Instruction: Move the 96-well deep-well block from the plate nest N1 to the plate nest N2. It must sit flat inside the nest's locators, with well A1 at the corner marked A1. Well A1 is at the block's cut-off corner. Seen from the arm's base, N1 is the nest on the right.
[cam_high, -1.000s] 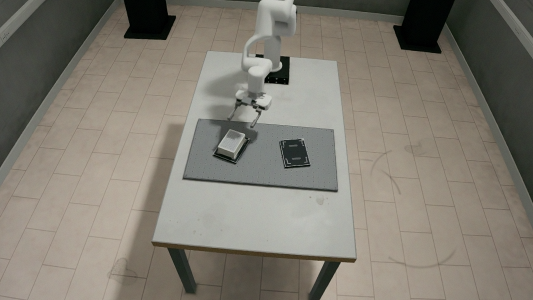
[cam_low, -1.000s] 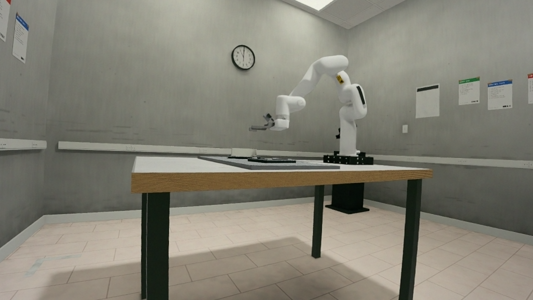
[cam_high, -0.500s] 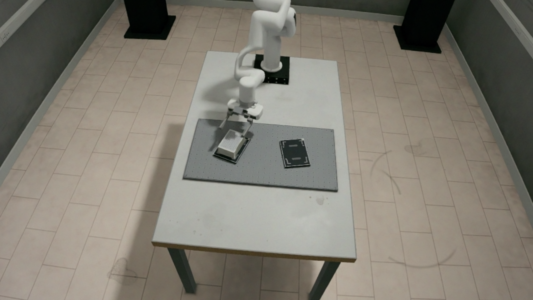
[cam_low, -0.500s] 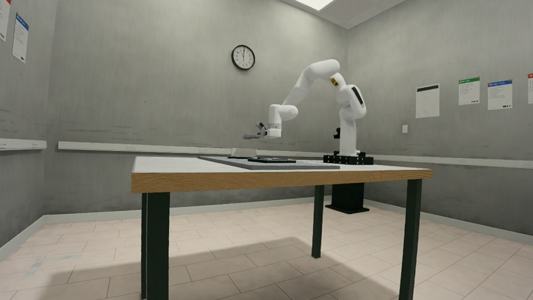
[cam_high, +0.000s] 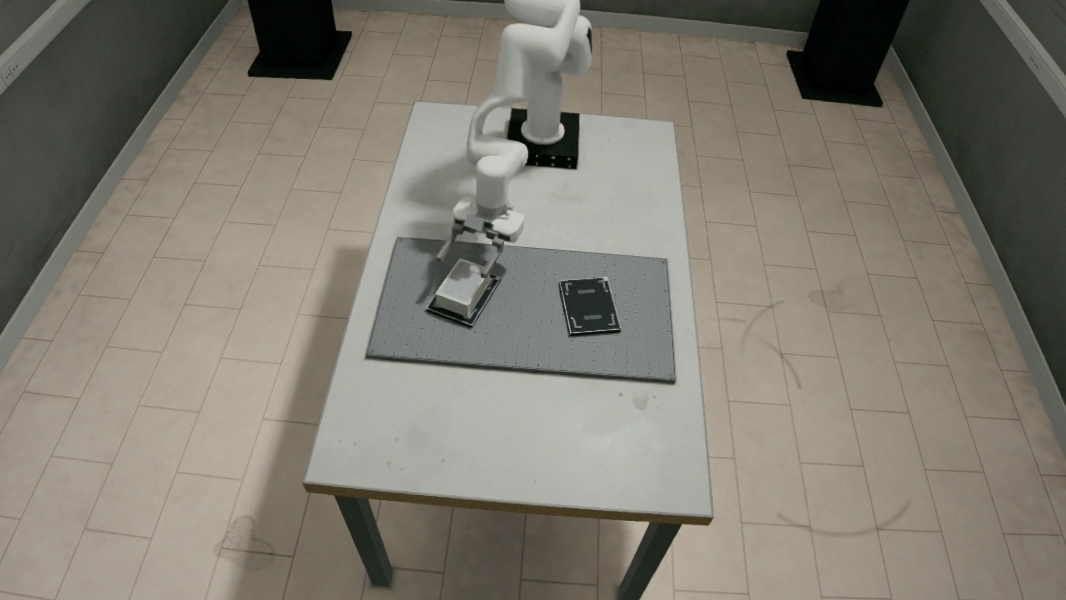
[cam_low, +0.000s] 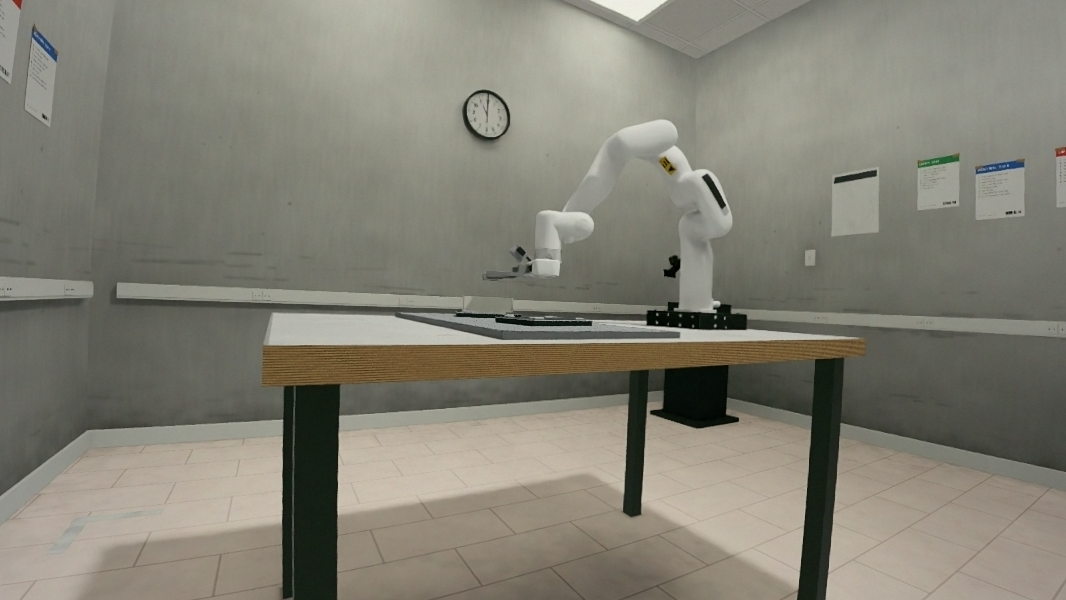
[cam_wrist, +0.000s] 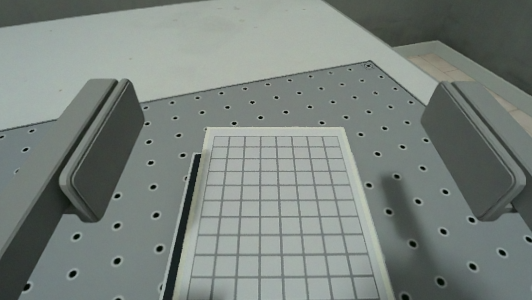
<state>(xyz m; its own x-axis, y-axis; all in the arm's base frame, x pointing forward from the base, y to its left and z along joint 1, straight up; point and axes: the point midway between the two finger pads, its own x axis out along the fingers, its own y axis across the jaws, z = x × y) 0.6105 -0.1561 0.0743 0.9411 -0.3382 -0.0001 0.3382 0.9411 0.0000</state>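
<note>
Right now the white 96-well deep-well block is 10 mm ahead of my hand and 80 mm below it. Also, from my hand: grey perforated baseplate 20 mm ahead, 150 mm to the left, 120 mm below.
</note>
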